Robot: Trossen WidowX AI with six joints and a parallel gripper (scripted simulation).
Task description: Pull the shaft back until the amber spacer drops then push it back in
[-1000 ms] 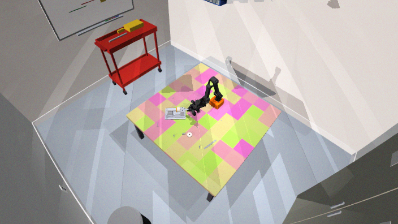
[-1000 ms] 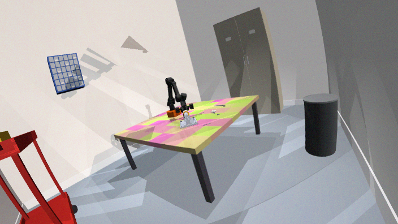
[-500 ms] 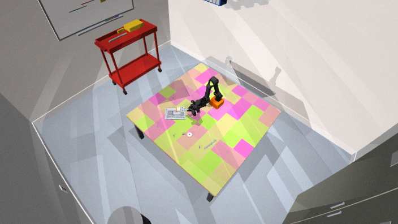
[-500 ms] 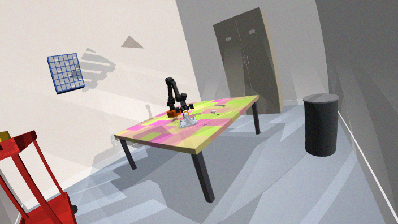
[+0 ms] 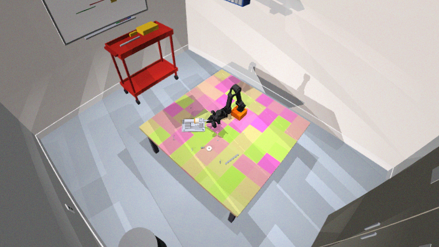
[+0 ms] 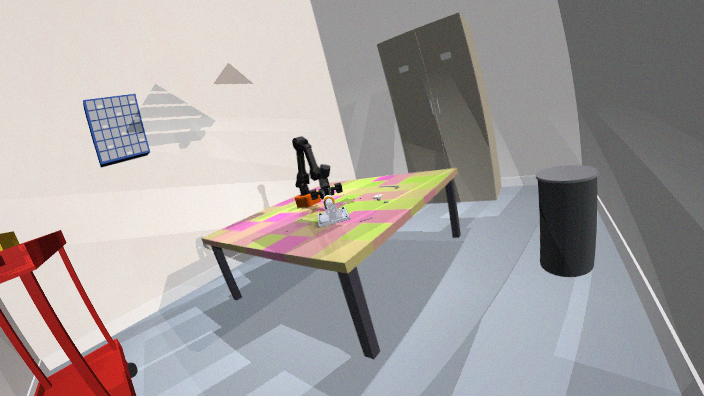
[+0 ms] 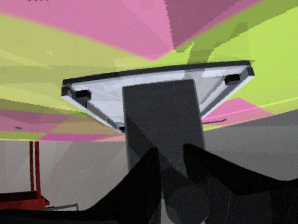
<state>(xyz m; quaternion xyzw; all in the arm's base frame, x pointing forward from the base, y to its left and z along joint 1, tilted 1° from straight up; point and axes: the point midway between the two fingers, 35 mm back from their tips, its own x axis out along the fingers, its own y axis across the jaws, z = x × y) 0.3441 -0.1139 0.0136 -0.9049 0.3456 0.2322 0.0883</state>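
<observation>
Now: the thin shaft 3 cm to the right of my gripper tip, 3 cm ahead of it and 2 cm above it. From my gripper tip the other things lie so: white disc 22 cm to the left, 17 cm ahead, 6 cm below.
</observation>
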